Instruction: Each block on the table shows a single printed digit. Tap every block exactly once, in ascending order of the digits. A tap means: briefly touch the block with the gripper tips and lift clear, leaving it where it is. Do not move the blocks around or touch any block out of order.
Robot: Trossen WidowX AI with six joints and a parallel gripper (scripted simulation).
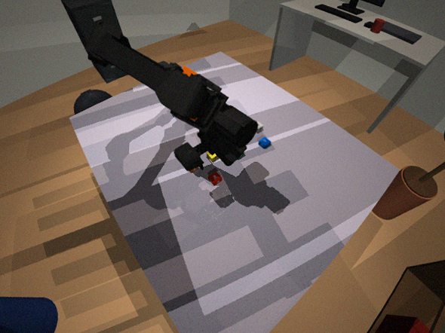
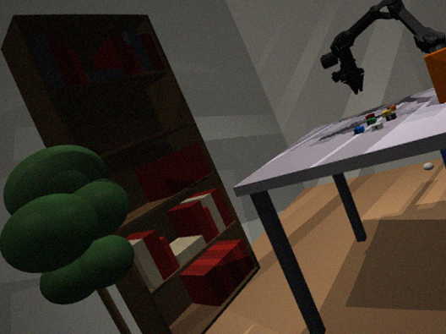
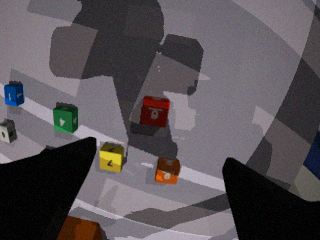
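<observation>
Right now the black block is 170 mm to the left of my gripper tip, 130 mm behind it and 120 mm below it. The rest, counted from my gripper tip: yellow block: 120 mm below, 90 mm behind, 60 mm to the left; red block: 120 mm below, 10 mm to the left, 10 mm behind; orange block: 120 mm below, 100 mm behind, 30 mm to the right.
</observation>
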